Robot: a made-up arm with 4 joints.
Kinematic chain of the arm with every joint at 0, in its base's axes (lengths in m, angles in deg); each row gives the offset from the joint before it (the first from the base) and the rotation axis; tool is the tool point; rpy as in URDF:
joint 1: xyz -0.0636 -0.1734 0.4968 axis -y
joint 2: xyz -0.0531 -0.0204 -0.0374 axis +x
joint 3: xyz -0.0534 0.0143 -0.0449 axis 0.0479 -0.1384 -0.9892
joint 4: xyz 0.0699 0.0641 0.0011 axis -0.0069 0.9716 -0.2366
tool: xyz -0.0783 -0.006 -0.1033 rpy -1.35 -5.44 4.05
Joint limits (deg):
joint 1: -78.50..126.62
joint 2: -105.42..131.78
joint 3: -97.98..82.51
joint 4: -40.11..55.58
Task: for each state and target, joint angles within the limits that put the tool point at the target. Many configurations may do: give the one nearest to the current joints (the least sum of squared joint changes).
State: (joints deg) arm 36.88 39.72 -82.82 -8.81
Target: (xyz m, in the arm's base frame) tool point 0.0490 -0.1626 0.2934
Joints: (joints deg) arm 76.38 30.89 -97.98 9.93
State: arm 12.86 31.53 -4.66 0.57
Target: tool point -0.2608 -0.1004 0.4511
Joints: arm -11.08 29.61 -23.54 33.76
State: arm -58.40 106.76 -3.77 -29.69
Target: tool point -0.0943 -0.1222 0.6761
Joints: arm -49.04 130.15 -29.41 4.52
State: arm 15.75 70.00 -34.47 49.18
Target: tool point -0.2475 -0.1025 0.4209
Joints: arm 10.51 64.32 -38.76 33.30
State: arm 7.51 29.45 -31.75 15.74
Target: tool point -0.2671 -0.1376 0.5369
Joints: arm -21.72 40.47 -39.46 54.92
